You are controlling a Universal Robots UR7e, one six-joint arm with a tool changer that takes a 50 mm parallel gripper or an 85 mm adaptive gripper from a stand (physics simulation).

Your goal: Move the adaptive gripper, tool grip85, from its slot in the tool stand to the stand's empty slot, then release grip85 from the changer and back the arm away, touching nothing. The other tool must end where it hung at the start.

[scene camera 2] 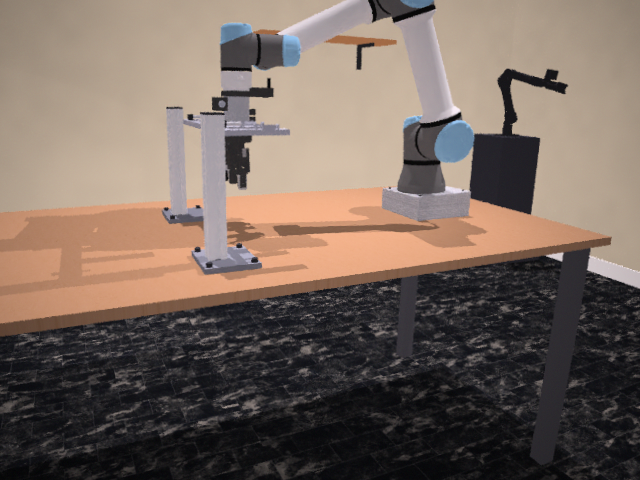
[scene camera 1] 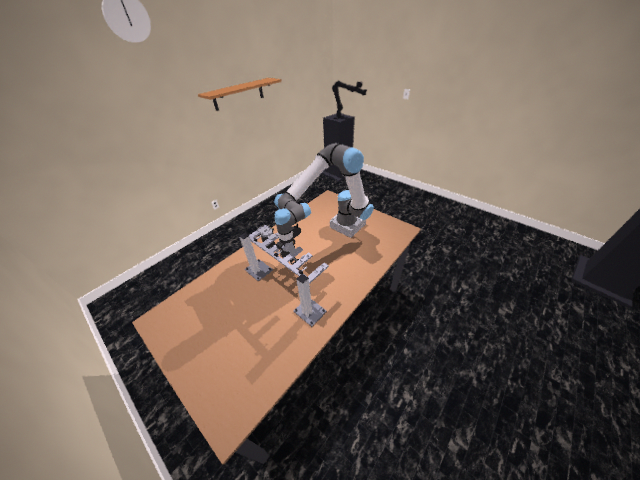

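Pixels of known places: arm's base, origin of the base link: (scene camera 2: 421, 190) (scene camera 1: 346, 219).
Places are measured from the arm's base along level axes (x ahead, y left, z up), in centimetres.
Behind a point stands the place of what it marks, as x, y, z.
The tool stand (scene camera 1: 305, 294) @(71.3, 36.7, 15.0) (scene camera 2: 214, 186) @(70.3, 35.7, 9.6) has two pale posts and a rail with forked slots. The arm's wrist (scene camera 1: 283, 220) @(62.3, 13.9, 42.5) (scene camera 2: 236, 51) @(61.1, 14.3, 38.0) points straight down over the middle of the rail, with the changer (scene camera 2: 237, 108) low at slot height. Dark gripper parts (scene camera 2: 237, 178) @(61.2, 15.5, 7.9) hang below the rail there, well above the table. The tools overlap in that view, so I cannot tell which is grip85, whether it is coupled, or how its fingers stand. In scene camera 1 the wrist and rail hide most of them. A bare slot prong (scene camera 1: 319, 271) @(60.0, 35.0, 21.0) shows by the near post.
The robot base (scene camera 1: 347, 225) @(5.4, 5.6, 0.7) (scene camera 2: 426, 204) @(4.3, 10.6, -2.3) stands on the table (scene camera 1: 206, 403) @(130.4, 36.0, -7.1) (scene camera 2: 336, 271) @(47.4, 47.2, -7.2) behind the stand. A dark pedestal (scene camera 1: 338, 129) (scene camera 2: 504, 170) with a small black arm stands beyond the table. An orange shelf (scene camera 1: 240, 87) (scene camera 2: 361, 40) is on the wall.
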